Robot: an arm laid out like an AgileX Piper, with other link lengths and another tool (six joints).
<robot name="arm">
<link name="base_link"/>
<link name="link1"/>
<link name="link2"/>
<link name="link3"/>
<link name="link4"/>
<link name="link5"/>
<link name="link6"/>
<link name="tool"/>
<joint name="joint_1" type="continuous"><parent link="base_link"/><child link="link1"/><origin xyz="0 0 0.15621"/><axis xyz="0 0 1"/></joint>
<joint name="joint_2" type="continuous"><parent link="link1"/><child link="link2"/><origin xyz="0 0 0" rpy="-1.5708 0 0"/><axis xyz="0 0 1"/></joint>
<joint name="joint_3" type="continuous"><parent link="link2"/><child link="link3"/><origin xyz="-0.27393 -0.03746 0"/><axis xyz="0 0 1"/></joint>
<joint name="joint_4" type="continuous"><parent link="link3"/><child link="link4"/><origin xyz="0.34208 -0.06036 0" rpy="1.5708 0 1.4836"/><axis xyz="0 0 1"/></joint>
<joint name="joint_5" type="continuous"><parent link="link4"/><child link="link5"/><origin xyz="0 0 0" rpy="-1.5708 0 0"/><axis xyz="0 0 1"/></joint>
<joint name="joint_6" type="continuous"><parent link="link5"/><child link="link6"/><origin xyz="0 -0.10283 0" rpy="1.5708 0 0"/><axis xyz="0 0 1"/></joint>
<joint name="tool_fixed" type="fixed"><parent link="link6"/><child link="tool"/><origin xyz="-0.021 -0.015 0.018" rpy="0 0.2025 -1.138"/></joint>
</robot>
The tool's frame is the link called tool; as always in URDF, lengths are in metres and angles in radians. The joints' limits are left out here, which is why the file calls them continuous.
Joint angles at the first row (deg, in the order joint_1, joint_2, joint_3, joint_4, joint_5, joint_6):
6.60, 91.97, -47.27, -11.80, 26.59, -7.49
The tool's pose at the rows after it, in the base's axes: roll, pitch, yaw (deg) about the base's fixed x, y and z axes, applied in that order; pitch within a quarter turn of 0, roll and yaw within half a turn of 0; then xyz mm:
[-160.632, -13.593, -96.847, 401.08, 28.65, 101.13]
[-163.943, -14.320, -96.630, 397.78, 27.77, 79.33]
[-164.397, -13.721, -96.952, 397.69, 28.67, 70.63]
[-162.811, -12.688, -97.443, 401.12, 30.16, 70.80]
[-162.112, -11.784, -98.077, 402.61, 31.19, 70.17]
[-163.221, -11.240, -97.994, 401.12, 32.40, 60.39]
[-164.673, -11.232, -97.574, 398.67, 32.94, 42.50]
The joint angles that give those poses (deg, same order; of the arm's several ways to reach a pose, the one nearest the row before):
7.01, 96.83, -48.22, -11.86, 28.74, -5.68
7.01, 100.06, -48.39, -11.98, 29.05, -5.03
7.01, 101.43, -48.40, -11.21, 27.95, -5.02
7.01, 101.68, -48.45, -10.70, 25.97, -5.02
7.01, 101.89, -48.45, -9.87, 24.84, -5.01
7.01, 103.32, -48.45, -8.29, 24.24, -6.05
7.01, 106.05, -48.45, -7.75, 22.85, -6.51

